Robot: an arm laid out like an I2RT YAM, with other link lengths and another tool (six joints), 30 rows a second.
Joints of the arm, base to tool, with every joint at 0 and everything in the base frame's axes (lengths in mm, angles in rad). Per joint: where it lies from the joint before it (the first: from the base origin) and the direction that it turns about. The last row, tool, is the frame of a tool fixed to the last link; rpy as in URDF.
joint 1: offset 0 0 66.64 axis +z
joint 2: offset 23 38.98 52.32 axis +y
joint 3: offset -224.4 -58.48 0 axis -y
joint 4: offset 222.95 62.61 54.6 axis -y
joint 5: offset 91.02 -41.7 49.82 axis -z
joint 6: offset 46.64 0 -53.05 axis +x
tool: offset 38 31 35 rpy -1.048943 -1.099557 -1.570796
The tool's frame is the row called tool.
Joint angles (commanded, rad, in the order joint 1, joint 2, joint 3, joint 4, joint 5, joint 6), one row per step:
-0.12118, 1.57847, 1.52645, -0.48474, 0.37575, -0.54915
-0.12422, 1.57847, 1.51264, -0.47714, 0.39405, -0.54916
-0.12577, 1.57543, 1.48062, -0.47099, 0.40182, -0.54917
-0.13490, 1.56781, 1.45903, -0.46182, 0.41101, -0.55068
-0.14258, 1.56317, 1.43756, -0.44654, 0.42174, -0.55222
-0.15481, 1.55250, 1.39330, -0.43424, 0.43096, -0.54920
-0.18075, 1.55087, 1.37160, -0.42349, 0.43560, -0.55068
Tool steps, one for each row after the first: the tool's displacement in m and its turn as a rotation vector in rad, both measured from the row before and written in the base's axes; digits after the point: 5 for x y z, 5 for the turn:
-0.00015, -0.00301, -0.00423, -0.00858, 0.00732, -0.01873
-0.00175, -0.00117, -0.01034, -0.00122, 0.02317, -0.00815
-0.00218, -0.00438, -0.00405, -0.00536, 0.00615, -0.01613
-0.00119, -0.00404, -0.00419, -0.00662, 0.00312, -0.01594
-0.00429, -0.00536, -0.01105, 0.00022, 0.02023, -0.02144
-0.00261, -0.01072, -0.00617, -0.00201, 0.01042, -0.02902

